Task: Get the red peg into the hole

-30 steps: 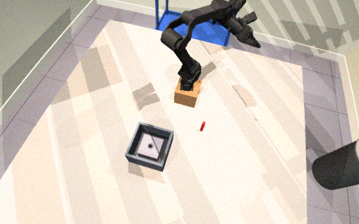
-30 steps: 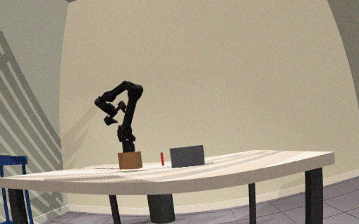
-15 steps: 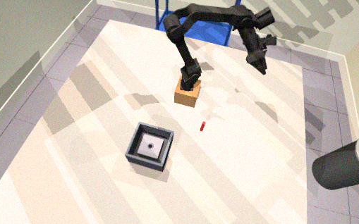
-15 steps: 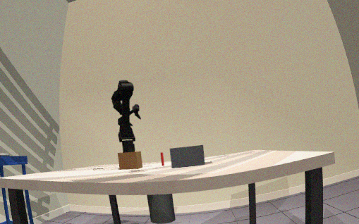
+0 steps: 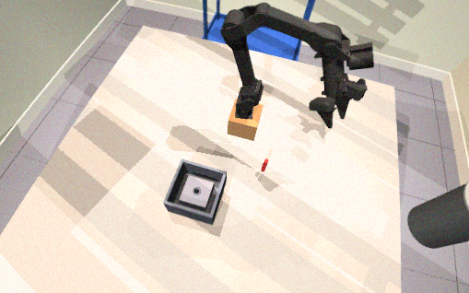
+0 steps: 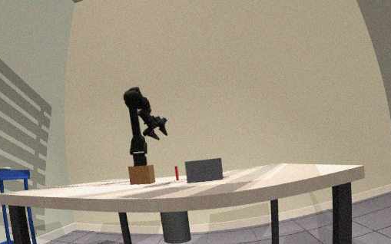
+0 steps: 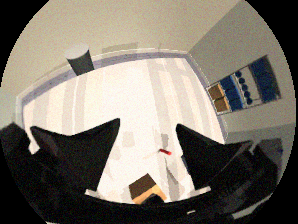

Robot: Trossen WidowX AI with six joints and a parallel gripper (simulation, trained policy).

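Right now the red peg is 220 mm below my gripper tip, 180 mm to the right of it and 50 mm ahead of it. The rest, counted from my gripper tip: plate: 410 mm to the right, 220 mm below, 180 mm ahead; grey box: 410 mm to the right, 230 mm below, 180 mm ahead.
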